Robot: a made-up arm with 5 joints. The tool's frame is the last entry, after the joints.
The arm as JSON. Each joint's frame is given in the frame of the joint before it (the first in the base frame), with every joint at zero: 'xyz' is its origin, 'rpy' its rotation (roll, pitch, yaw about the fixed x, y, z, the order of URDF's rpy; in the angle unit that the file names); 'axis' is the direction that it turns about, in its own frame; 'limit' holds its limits. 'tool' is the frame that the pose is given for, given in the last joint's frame.
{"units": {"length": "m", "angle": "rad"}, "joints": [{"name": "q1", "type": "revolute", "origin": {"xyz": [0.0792, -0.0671, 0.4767], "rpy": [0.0, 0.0, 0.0]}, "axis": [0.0, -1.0, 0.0], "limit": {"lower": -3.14, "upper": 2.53}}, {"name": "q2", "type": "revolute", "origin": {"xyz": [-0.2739, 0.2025, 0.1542], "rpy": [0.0, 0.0, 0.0]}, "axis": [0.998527, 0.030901, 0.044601], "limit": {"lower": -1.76, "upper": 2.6}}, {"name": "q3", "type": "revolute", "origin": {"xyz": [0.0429, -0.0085, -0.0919], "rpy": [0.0, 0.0, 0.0]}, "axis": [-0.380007, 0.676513, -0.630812], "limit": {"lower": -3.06, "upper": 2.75}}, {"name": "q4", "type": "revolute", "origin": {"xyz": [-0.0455, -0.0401, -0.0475], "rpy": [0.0, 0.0, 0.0]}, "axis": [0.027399, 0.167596, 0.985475], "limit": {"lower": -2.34, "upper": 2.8}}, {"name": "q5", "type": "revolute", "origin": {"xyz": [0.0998, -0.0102, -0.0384], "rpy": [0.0, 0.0, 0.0]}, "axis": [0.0, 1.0, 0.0], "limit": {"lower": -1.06, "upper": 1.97}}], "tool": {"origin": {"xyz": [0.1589, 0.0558, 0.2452], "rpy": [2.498, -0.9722, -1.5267]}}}
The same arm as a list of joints. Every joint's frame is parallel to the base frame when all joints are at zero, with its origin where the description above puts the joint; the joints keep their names.
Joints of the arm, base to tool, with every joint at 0 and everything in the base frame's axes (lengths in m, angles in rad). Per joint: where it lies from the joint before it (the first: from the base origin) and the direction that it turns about. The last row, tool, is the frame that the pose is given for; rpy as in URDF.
q1: axis 0 -1 0 offset 0.0792 -0.0671 0.4767
q2: axis 0.998527 0.030901 0.044601 offset -0.2739 0.2025 0.1542
q3: axis -0.380007 0.676513 -0.630812 offset 0.0429 -0.0085 -0.0919
q4: axis 0.027399 0.167596 0.985475 offset -0.0455 -0.0401 -0.0475
q5: axis 0 1 0 offset 0.0998 -0.0102 -0.0384
tool: offset 0.1589 0.0558 0.2452 rpy 2.498 -0.9722 -1.5267
Joint limits (rad, base to tool): -3.14..2.53 -1.76..2.6 -3.06..2.75 -2.34..2.8 -1.06..1.97

